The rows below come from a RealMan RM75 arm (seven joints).
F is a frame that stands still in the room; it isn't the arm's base.
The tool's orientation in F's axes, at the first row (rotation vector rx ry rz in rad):
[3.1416, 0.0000, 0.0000]
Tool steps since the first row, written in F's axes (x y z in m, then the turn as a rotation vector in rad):
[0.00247, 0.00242, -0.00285, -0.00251, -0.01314, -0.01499]
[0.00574, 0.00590, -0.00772, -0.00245, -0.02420, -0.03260]
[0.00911, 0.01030, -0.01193, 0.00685, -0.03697, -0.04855]
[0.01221, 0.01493, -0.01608, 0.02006, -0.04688, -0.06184]
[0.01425, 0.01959, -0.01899, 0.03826, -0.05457, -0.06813]
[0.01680, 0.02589, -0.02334, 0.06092, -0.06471, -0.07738]
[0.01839, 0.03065, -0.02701, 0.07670, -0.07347, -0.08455]
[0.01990, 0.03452, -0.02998, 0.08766, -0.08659, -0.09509]
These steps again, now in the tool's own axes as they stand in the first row. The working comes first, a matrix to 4 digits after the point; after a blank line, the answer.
The tool's axes in the first row as the columns of a matrix, in F's axes (used below as rounded here):
[1.0000, 0.0000, 0.0000]
[0.0000, -1.0000, 0.0000]
[0.0000, 0.0000, -1.0000]

[0.00247, -0.00242, 0.00285, -0.00251, 0.01314, 0.01499]
[0.00574, -0.00590, 0.00772, -0.00245, 0.02420, 0.03260]
[0.00911, -0.01030, 0.01193, 0.00685, 0.03697, 0.04855]
[0.01221, -0.01493, 0.01608, 0.02006, 0.04688, 0.06184]
[0.01425, -0.01959, 0.01899, 0.03826, 0.05457, 0.06813]
[0.01680, -0.02589, 0.02334, 0.06092, 0.06471, 0.07738]
[0.01839, -0.03065, 0.02701, 0.07670, 0.07347, 0.08455]
[0.01990, -0.03452, 0.02998, 0.08766, 0.08659, 0.09509]

